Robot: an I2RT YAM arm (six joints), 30 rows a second.
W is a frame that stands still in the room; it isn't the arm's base.
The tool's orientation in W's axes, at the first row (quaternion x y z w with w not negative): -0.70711 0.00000 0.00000 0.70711
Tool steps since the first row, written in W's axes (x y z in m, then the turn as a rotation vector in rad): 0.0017 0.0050 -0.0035 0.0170 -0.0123 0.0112; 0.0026 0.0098 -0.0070 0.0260 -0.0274 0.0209; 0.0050 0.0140 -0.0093 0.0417 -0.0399 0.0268; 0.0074 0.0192 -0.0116 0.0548 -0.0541 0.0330; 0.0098 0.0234 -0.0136 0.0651 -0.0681 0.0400
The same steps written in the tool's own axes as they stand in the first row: 0.0017 0.0035 0.0050 0.0170 -0.0112 -0.0123; 0.0026 0.0070 0.0098 0.0260 -0.0209 -0.0274; 0.0050 0.0093 0.0140 0.0417 -0.0268 -0.0399; 0.0074 0.0116 0.0192 0.0548 -0.0330 -0.0541; 0.0098 0.0136 0.0234 0.0651 -0.0400 -0.0681
